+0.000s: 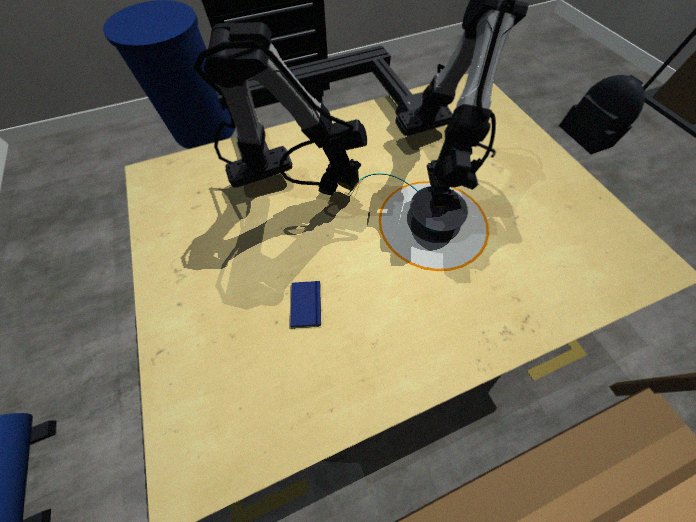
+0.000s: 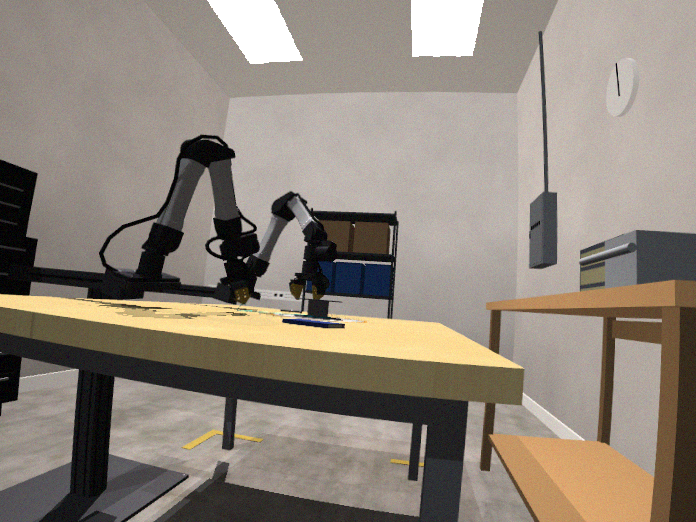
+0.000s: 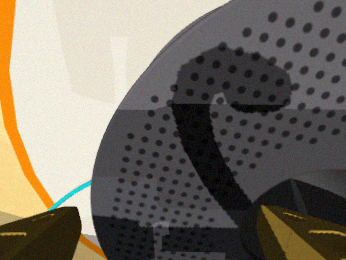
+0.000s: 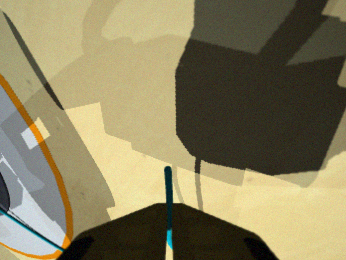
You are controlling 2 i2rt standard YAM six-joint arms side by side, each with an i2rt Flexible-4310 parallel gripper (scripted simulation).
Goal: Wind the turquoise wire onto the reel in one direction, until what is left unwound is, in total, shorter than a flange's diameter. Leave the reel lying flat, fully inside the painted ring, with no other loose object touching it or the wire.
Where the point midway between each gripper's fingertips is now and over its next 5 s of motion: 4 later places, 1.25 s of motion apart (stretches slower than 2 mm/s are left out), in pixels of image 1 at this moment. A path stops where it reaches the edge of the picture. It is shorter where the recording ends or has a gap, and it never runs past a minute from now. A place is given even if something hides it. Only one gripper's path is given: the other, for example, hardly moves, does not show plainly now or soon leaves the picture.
My left gripper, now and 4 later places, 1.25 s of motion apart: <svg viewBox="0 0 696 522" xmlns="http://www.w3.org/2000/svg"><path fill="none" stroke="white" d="M434 194L450 201L428 228L447 220L439 187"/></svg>
